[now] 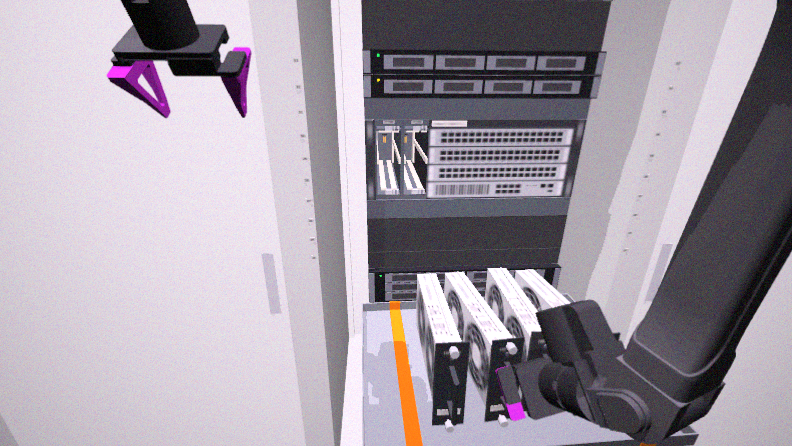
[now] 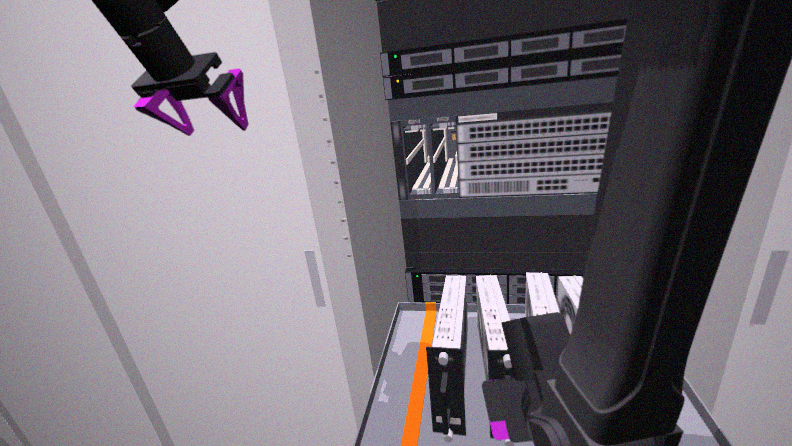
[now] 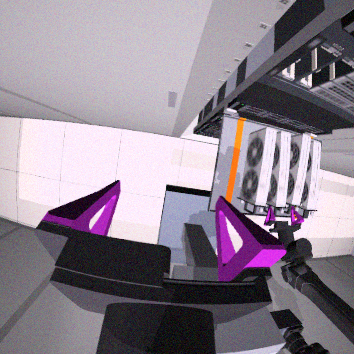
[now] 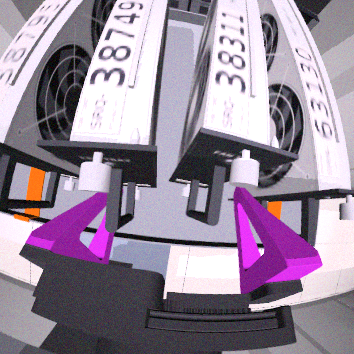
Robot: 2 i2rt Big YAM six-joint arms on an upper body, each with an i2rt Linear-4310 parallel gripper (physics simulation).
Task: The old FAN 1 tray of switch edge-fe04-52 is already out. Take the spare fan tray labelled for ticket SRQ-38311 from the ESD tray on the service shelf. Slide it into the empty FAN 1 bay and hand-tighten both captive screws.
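Observation:
The fan tray labelled 38311 (image 1: 511,298) (image 2: 540,293) (image 4: 232,75) stands upright, third from left, in the ESD tray (image 1: 376,332) (image 2: 407,326). Its handle (image 4: 215,195) and one captive screw (image 4: 244,172) face my right gripper (image 3: 280,205) (image 4: 176,186). That gripper is open and empty. Its right fingertip is just below this screw; its left is beside fan tray 38749's (image 4: 120,70) handle. Contact is unclear. My left gripper (image 1: 205,116) (image 2: 218,131) (image 3: 169,192) is open, high at the left. Two empty bays show rails (image 1: 387,177) (image 1: 413,177) left of the switch's line cards (image 1: 498,142); FAN numbers are unreadable.
Fan tray 38795 (image 1: 437,310) (image 2: 450,315) stands leftmost, and fan tray 63130 (image 4: 320,110) stands right of 38311, close by. Orange tape (image 1: 407,387) (image 2: 415,387) runs along the ESD tray. Servers (image 1: 458,62) sit above the switch. White cabinet panels flank the rack.

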